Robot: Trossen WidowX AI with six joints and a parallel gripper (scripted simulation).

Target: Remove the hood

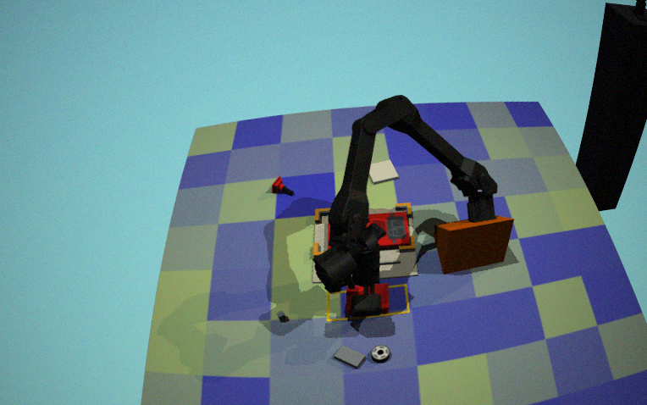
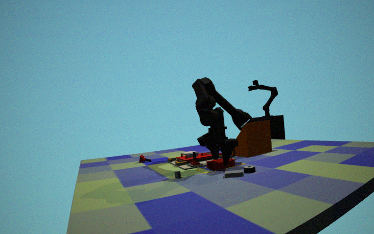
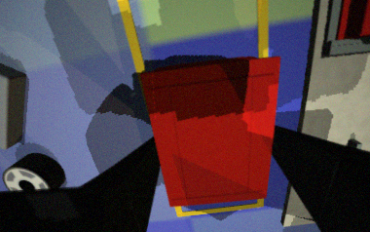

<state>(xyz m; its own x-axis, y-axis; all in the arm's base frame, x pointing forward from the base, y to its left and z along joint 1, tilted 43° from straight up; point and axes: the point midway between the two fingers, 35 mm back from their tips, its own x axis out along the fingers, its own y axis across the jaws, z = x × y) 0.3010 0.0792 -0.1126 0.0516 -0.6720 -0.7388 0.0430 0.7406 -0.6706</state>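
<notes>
Now: gripper tip right at the red hood. Round my gripper tip: wheel 150 mm to the left, 20 mm behind; then white tile 440 mm to the right, 70 mm behind, 10 mm below; then dark cube 200 mm ahead, 30 mm to the left.
</notes>
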